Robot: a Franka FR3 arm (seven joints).
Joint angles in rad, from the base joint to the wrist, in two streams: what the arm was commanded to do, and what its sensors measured. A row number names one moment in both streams.
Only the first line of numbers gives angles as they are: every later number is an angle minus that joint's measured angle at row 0.
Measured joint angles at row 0:
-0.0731 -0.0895 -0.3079 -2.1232 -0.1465 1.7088 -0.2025
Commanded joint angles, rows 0 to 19:
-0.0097 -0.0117 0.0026 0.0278 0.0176 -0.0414 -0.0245
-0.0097 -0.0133 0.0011 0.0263 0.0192 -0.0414 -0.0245
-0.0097 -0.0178 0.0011 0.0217 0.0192 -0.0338 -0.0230
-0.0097 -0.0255 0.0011 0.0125 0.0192 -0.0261 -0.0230
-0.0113 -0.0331 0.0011 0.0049 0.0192 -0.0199 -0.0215
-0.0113 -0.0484 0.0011 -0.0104 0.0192 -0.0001 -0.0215
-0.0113 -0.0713 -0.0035 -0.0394 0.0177 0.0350 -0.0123
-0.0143 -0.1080 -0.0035 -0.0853 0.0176 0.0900 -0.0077
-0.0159 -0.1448 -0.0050 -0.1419 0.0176 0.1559 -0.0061
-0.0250 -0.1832 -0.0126 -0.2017 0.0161 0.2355 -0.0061
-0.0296 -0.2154 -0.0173 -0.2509 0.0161 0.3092 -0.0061
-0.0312 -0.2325 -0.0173 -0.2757 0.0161 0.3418 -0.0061
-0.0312 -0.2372 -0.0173 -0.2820 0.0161 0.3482 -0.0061
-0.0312 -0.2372 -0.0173 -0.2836 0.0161 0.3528 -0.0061
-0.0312 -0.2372 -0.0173 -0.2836 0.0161 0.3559 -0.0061
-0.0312 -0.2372 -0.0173 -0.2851 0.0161 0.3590 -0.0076
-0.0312 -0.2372 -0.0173 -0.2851 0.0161 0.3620 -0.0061
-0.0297 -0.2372 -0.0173 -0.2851 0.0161 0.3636 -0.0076
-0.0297 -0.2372 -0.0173 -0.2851 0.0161 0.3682 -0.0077
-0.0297 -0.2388 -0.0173 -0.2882 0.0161 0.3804 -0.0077
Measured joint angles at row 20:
-0.0194 -0.1991 -0.0257 -0.2669 0.0053 0.3449 -0.0003
